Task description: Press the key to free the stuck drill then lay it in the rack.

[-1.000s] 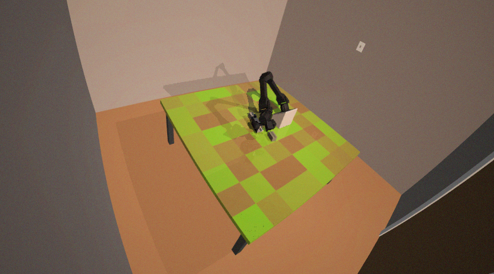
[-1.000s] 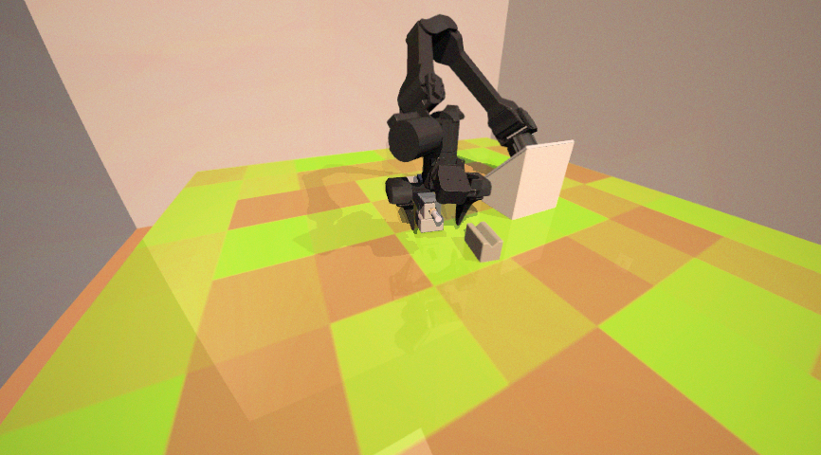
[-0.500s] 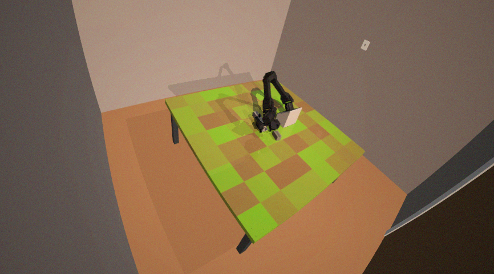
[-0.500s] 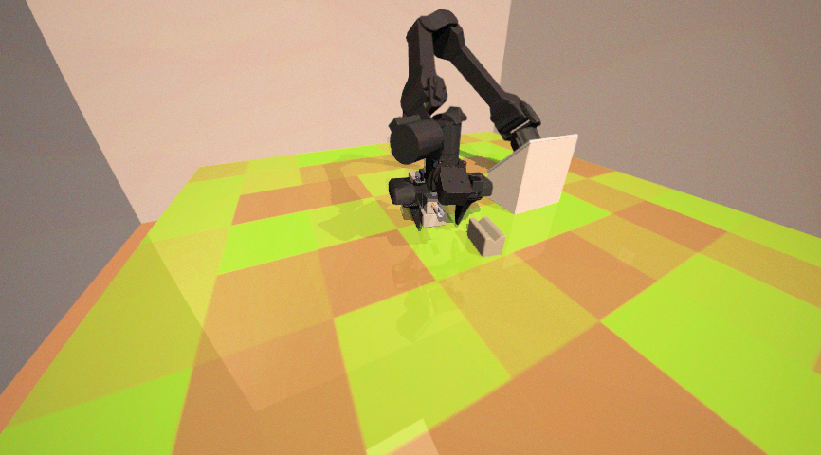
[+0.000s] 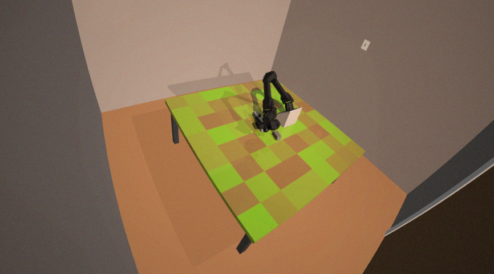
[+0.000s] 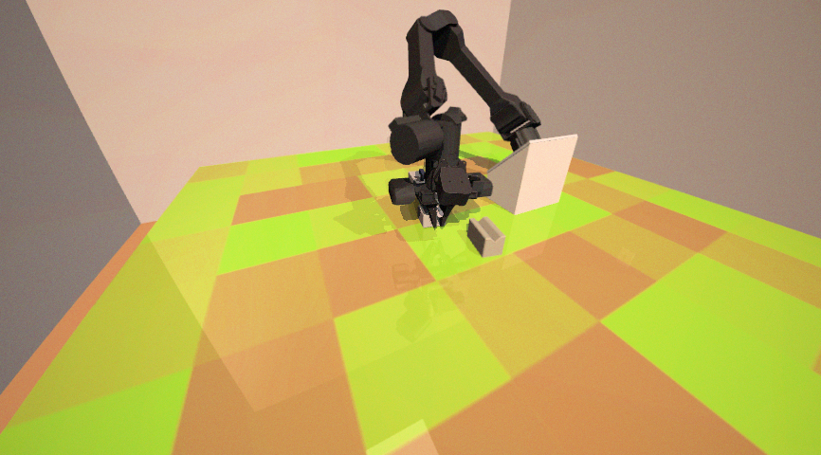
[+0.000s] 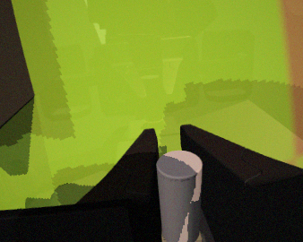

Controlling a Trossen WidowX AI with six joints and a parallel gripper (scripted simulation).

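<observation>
Now: gripper tip 5 cm to the left of the drill, 3 cm below it and 1 cm past it. Also, from my gripper tip: key 14 cm to the right, 3 cm above, 2 cm behind; grey rack 7 cm behind, 6 cm to the left; holder block 11 cm to the right, 2 cm above, 1 cm behind.
</observation>
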